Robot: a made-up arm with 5 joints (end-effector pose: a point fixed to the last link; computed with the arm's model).
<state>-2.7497 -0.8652 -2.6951 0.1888 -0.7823</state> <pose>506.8 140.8 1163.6 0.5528 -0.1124 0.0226 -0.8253</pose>
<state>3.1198 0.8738 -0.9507 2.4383 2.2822</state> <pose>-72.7 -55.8 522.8 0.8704 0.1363 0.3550 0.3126</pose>
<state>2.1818 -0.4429 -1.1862 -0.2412 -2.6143</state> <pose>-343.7 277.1 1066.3 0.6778 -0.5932 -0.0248 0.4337</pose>
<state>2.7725 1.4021 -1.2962 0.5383 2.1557</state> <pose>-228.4 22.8 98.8 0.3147 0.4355 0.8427 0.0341</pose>
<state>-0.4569 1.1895 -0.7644 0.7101 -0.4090</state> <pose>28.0 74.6 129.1 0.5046 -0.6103 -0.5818 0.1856</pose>
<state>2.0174 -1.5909 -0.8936 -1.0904 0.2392</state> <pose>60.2 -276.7 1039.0 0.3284 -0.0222 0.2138 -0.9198</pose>
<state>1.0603 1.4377 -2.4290 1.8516 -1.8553</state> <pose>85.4 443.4 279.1 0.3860 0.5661 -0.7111 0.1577</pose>
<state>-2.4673 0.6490 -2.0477 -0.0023 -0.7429</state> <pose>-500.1 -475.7 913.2 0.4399 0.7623 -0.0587 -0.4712</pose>
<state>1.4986 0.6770 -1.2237 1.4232 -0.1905</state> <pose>-64.8 322.7 282.0 0.0556 0.0535 -0.9039 0.4207</pose>
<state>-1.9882 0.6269 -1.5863 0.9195 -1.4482</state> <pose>-159.1 -561.6 449.1 0.0119 0.8699 0.4928 -0.0160</pose>
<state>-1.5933 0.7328 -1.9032 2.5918 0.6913</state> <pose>19.7 -246.4 536.5 0.6162 -0.7101 0.2648 0.2141</pose>
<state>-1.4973 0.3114 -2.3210 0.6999 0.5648</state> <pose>68.0 -538.4 1074.7 0.5783 0.7693 -0.1929 0.1911</pose>
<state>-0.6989 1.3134 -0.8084 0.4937 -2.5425</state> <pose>60.1 100.5 135.6 0.3213 0.1194 -0.8697 -0.3551</pose>
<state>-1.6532 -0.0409 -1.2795 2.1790 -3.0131</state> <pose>67.1 -217.9 594.9 0.0096 -0.0957 -0.9042 -0.4161</pose>
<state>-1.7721 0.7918 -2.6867 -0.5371 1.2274</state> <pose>-67.3 -445.9 1147.9 0.8170 0.2625 -0.2276 0.4603</pose>
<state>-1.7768 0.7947 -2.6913 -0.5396 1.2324</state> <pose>-69.3 -444.9 1148.0 0.8176 0.2599 -0.2276 0.4607</pose>
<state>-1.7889 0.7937 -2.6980 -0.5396 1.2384</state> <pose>-74.1 -441.2 1150.4 0.8201 0.2551 -0.2275 0.4589</pose>
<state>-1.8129 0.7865 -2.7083 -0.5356 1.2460</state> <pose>-83.4 -433.1 1156.3 0.8258 0.2468 -0.2272 0.4533</pose>
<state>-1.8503 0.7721 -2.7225 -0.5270 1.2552</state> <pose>-96.9 -419.3 1166.3 0.8351 0.2347 -0.2263 0.4431</pose>
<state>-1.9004 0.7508 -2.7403 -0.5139 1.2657</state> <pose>-113.3 -399.8 1179.6 0.8474 0.2191 -0.2245 0.4284</pose>
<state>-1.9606 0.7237 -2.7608 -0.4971 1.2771</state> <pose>-130.4 -374.9 1195.4 0.8619 0.2011 -0.2214 0.4096</pose>
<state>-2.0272 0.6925 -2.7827 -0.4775 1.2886</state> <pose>-145.8 -345.9 1212.2 0.8773 0.1820 -0.2168 0.3877</pose>
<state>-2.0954 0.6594 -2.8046 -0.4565 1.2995</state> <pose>-157.7 -315.1 1228.7 0.8923 0.1632 -0.2109 0.3641</pose>
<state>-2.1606 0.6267 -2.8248 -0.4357 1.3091</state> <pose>-165.2 -285.1 1243.7 0.9060 0.1462 -0.2042 0.3407</pose>
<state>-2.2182 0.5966 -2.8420 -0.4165 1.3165</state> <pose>-168.7 -258.3 1256.3 0.9175 0.1319 -0.1975 0.3189</pose>
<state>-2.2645 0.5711 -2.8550 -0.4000 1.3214</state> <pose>-169.2 -236.8 1266.0 0.9264 0.1211 -0.1918 0.3007</pose>
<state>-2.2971 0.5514 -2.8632 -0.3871 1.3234</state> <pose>-168.2 -221.5 1272.9 0.9324 0.1140 -0.1876 0.2870</pose>
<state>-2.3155 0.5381 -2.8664 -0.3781 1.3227</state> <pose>-167.0 -212.7 1277.1 0.9359 0.1105 -0.1855 0.2783</pose>
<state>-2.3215 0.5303 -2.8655 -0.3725 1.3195</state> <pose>-166.0 -209.3 1279.1 0.9373 0.1099 -0.1851 0.2740</pose>
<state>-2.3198 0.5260 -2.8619 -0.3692 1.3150</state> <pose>-165.4 -209.2 1279.8 0.9374 0.1111 -0.1858 0.2726</pose>
